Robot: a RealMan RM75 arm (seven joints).
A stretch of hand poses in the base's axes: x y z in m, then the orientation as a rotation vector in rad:
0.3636 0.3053 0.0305 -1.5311 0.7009 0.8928
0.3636 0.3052 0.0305 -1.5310 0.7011 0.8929
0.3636 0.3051 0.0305 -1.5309 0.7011 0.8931
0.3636 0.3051 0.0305 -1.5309 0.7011 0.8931
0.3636 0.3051 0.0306 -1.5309 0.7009 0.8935
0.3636 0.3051 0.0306 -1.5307 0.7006 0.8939
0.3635 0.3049 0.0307 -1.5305 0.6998 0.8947
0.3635 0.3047 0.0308 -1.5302 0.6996 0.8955
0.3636 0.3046 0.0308 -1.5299 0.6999 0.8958
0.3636 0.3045 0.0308 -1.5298 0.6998 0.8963
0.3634 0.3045 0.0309 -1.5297 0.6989 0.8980
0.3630 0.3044 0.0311 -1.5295 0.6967 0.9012
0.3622 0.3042 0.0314 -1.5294 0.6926 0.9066
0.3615 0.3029 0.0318 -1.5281 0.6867 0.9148
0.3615 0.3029 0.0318 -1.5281 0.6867 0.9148
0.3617 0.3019 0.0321 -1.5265 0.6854 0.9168
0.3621 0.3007 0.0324 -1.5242 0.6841 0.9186
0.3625 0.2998 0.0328 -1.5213 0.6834 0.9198
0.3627 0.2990 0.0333 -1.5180 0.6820 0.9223
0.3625 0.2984 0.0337 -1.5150 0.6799 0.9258
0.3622 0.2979 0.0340 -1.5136 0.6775 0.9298
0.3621 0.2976 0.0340 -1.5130 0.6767 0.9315
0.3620 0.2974 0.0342 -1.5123 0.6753 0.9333
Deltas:
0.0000 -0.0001 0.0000 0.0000 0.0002 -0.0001
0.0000 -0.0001 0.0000 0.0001 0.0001 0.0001
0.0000 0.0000 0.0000 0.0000 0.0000 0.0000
0.0000 0.0000 0.0001 0.0001 0.0001 0.0003
0.0000 0.0000 0.0000 0.0003 0.0001 0.0003
-0.0001 -0.0002 0.0001 0.0006 0.0001 0.0008
0.0000 -0.0002 0.0001 0.0004 0.0005 0.0004
0.0001 -0.0001 0.0000 0.0001 0.0004 -0.0001
0.0000 -0.0001 0.0000 0.0002 0.0003 0.0003
-0.0002 0.0000 0.0001 0.0006 0.0006 0.0014
-0.0004 -0.0001 0.0002 0.0014 0.0009 0.0029
-0.0008 -0.0002 0.0003 0.0024 0.0012 0.0052
-0.0007 -0.0013 0.0004 0.0044 0.0022 0.0072
0.0000 0.0000 0.0000 0.0000 0.0000 0.0000
0.0002 -0.0010 0.0003 0.0020 0.0009 0.0011
0.0004 -0.0012 0.0003 0.0026 0.0009 0.0007
0.0004 -0.0009 0.0004 0.0028 0.0009 -0.0002
0.0002 -0.0008 0.0005 0.0035 0.0015 0.0007
-0.0002 -0.0006 0.0004 0.0037 0.0017 0.0018
-0.0003 -0.0005 0.0003 0.0025 0.0015 0.0030
-0.0001 -0.0003 0.0000 0.0010 0.0008 0.0012
-0.0001 -0.0002 0.0002 0.0013 0.0005 0.0015

